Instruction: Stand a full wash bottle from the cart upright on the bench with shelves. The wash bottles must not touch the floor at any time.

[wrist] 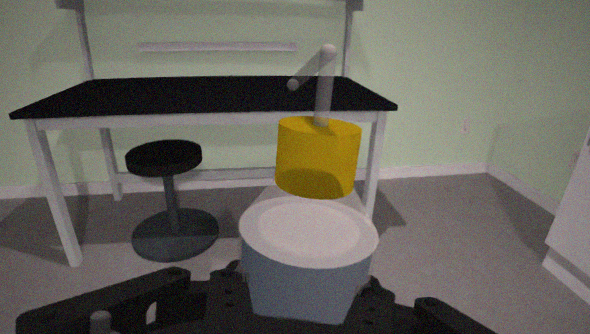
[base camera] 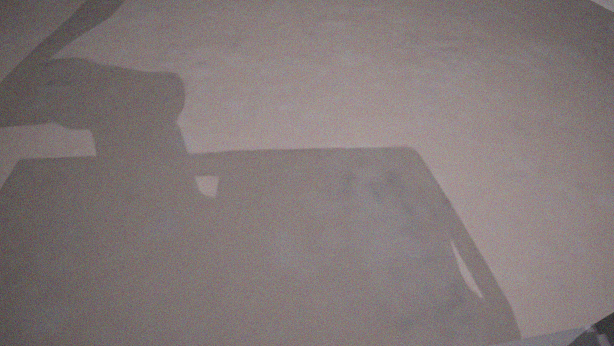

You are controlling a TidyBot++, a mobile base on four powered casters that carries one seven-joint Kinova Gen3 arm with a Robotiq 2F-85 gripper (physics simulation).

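Places are measured from the arm's base along level axes (x down, y back, z left), in centimetres.
Pixels of known places: gripper, fingertip midpoint: [wrist: 302, 277].
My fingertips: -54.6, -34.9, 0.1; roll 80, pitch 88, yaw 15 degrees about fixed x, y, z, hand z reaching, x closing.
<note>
Behind a point stands the place of what it marks, as x, y, z.
A wash bottle [wrist: 309, 290] @(-57.8, -30.9, -0.3) with a yellow cap, a bent clear spout and blue-grey contents stands upright in front of the wrist camera. My gripper [wrist: 302, 277] @(-54.6, -34.9, 0.1) is shut on its body; the fingertips are partly hidden behind the bottle. The bench with shelves [wrist: 200, 95] is ahead in the wrist view, with a black top and white legs. The held bottle is on the near side of the bench, in front of its right part in the picture. The cart does not show in either view.
A black round stool [wrist: 164, 157] stands at the bench's front left, partly under the top. A white cabinet [wrist: 572, 225] @(8.5, -143.4, -116.9) is at the right edge of the wrist view. The green wall is behind the bench. The base camera shows floor [base camera: 350, 100] @(39.6, -57.2, -10.6) with a broad shadow [base camera: 275, 250] @(39.6, -30.2, 1.2).
</note>
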